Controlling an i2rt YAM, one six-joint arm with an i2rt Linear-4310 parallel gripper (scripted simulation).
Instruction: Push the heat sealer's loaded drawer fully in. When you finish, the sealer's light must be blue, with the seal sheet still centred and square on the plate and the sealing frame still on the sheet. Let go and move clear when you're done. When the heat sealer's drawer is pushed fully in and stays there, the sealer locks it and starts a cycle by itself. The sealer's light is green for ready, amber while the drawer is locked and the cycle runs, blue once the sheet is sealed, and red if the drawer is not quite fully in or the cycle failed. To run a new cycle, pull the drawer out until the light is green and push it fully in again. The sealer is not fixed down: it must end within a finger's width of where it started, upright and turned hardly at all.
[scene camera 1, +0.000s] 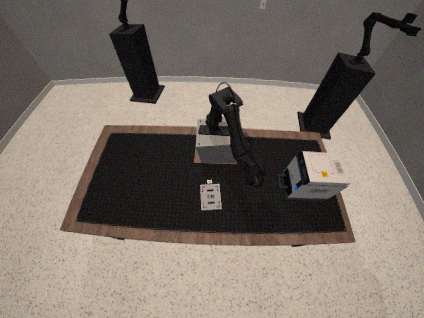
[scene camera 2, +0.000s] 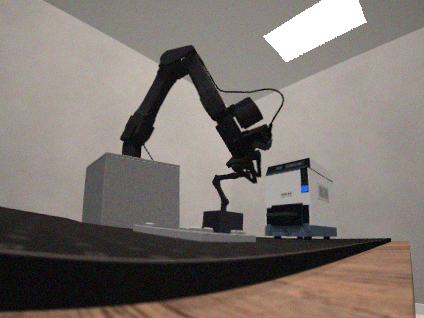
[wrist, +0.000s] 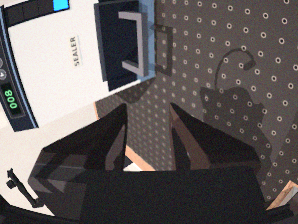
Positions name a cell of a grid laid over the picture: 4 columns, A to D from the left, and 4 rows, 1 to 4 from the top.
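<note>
The gripper (scene camera 2: C3) is visible, and the wrist view shows the gripper (wrist: B2) also. A white heat sealer (scene camera 1: D3) is visible as well.
</note>
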